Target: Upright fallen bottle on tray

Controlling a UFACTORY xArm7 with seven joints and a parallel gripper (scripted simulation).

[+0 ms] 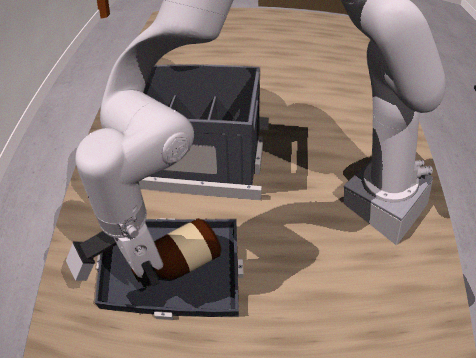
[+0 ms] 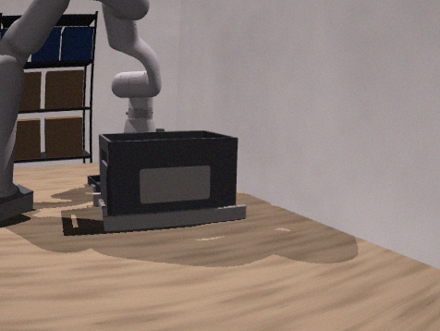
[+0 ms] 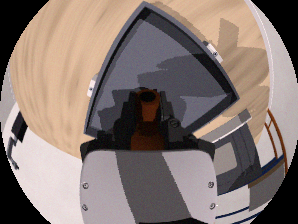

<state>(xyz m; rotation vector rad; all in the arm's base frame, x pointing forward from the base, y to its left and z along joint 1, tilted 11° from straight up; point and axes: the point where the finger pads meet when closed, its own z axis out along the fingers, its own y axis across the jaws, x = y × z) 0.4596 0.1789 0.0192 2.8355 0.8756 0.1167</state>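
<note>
My hand is 3 cm to the left of the tray, 3 cm past it and 3 cm above it. Round my hand: dark crate (31 cm to the right, 6 cm behind, 4 cm above); brown bottle (5 cm behind, 3 cm to the right).
</note>
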